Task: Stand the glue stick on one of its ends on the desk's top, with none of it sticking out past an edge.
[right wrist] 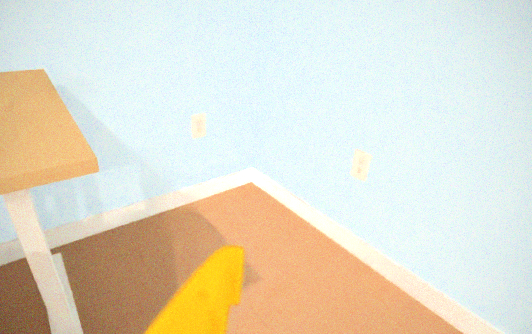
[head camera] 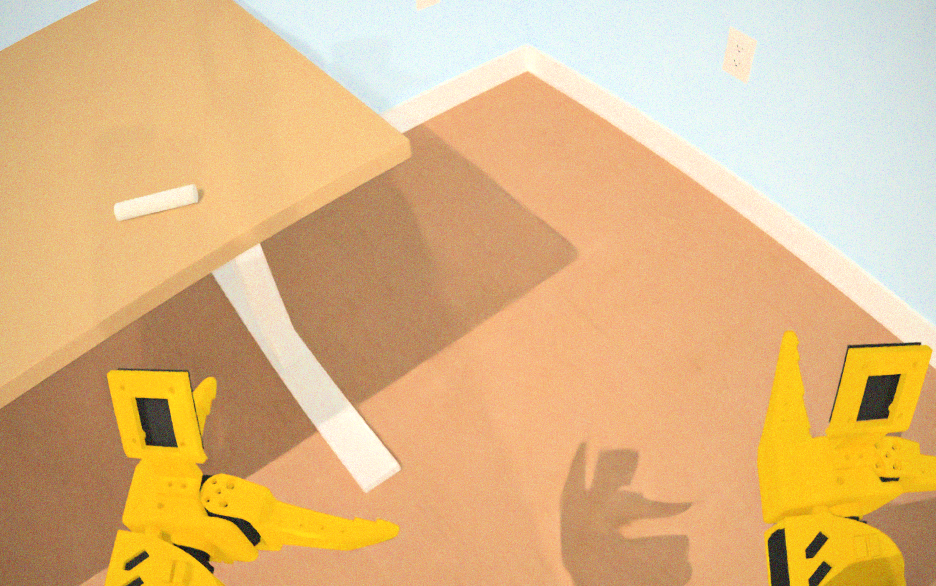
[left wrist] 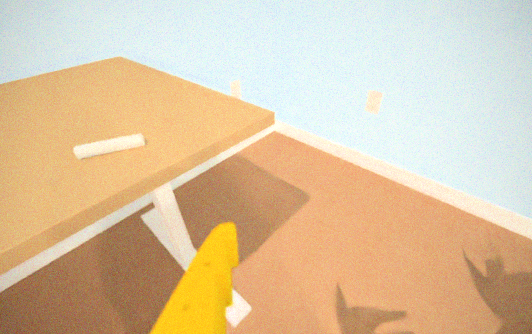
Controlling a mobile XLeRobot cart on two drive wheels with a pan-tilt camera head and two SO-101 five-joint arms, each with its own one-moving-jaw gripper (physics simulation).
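Frame: origin at the left arm's base, x left, y up, z ahead, level; centimetres.
Seen in the pictures: left hand, tool point: [head camera: 214,385] [left wrist: 235,238]; right hand, tool point: [right wrist: 242,268] [head camera: 794,339].
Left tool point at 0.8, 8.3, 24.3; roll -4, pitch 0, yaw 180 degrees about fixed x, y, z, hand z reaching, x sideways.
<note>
A point is followed by its place in that frame, as x, y, z.
The white glue stick [head camera: 156,202] @(19.3, -3.9, 52.5) [left wrist: 109,146] @(19.6, -4.1, 52.3) lies on its side on the tan desk's top [head camera: 276,110] @(9.9, -5.5, 68.2) [left wrist: 165,110] @(14.6, -5.5, 66.6) [right wrist: 40,130] @(8.6, -5.5, 70.1), a little in from the long near edge. It does not show in the right wrist view. My left gripper [head camera: 301,458] is wide open and empty, off the desk's near edge, below the glue stick in the head view; one notched jaw [left wrist: 207,285] @(1.3, 9.2, 22.6) shows in the left wrist view. My right gripper [head camera: 866,407] is open and empty, far to the right of the desk; one notched jaw [right wrist: 207,295] @(-30.1, 11.4, 23.8) shows in the right wrist view.
A white desk leg [head camera: 303,365] [left wrist: 170,215] @(26.9, -47.3, 78.5) [right wrist: 32,250] @(26.7, -42.3, 78.6) with a long foot stands under the desk, its foot reaching out past the near edge. Pale blue walls with white baseboard [head camera: 656,141] @(-55.7, -73.8, 143.7) [left wrist: 400,175] @(-82.4, -72.6, 111.6) [right wrist: 350,237] @(-69.3, -70.2, 127.5) meet in a corner beyond the brown floor [head camera: 621,276] @(-41.0, -77.5, 102.0).
</note>
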